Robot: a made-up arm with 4 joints.
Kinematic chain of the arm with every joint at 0, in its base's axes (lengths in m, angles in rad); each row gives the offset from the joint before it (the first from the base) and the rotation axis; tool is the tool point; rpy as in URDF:
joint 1: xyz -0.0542 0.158 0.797 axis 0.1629 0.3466 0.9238
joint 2: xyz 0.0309 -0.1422 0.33 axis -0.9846 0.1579 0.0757
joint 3: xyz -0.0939 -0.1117 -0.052 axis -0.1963 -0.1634 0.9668
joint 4: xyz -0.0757 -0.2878 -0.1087 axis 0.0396 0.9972 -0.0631
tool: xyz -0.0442 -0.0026 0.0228 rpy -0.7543 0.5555 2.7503
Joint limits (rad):
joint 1: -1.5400..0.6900
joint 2: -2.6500..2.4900
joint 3: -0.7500..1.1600
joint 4: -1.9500..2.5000
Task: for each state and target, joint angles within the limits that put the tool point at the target. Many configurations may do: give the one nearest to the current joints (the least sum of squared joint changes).
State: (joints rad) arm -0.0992 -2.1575 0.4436 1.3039
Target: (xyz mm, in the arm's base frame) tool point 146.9 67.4 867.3
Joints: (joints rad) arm -0.1430 -1.8805 1.1150 1.3876
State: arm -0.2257 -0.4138 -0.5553 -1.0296
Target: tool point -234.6 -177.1 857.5
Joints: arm 0.5938 -0.7055 -0.7500 -0.3031
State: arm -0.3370 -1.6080 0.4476 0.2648
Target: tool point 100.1 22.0 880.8
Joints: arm -0.5189 -1.9027 1.1600 0.7007
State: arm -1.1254 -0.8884 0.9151 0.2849
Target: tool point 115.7 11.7 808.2
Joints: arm -0.2085 -1.6148 1.1374 0.1168
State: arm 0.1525 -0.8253 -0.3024 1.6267
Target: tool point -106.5 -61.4 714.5
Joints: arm 0.6550 -1.1218 -0.2616 1.6279
